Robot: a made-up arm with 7 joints. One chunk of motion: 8 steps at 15 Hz.
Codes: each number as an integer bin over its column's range. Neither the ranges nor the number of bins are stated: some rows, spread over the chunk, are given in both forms.
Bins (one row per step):
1: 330 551 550 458 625 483
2: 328 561 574 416 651 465
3: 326 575 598 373 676 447
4: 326 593 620 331 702 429
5: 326 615 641 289 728 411
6: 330 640 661 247 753 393
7: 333 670 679 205 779 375
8: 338 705 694 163 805 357
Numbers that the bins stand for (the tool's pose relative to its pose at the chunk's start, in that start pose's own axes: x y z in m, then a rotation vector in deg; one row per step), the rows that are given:
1: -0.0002 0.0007 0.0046 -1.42 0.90 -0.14
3: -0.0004 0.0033 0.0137 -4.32 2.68 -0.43
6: -0.0002 0.0105 0.0257 -8.61 5.38 -0.87
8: 0.0003 0.0176 0.0320 -11.48 7.21 -1.16
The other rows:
2: -0.0003 0.0018 0.0092 -2.86 1.81 -0.29
4: -0.0004 0.0053 0.0179 -5.75 3.60 -0.58
5: -0.0004 0.0077 0.0219 -7.18 4.51 -0.72
7: 0.0000 0.0138 0.0291 -10.04 6.30 -1.01

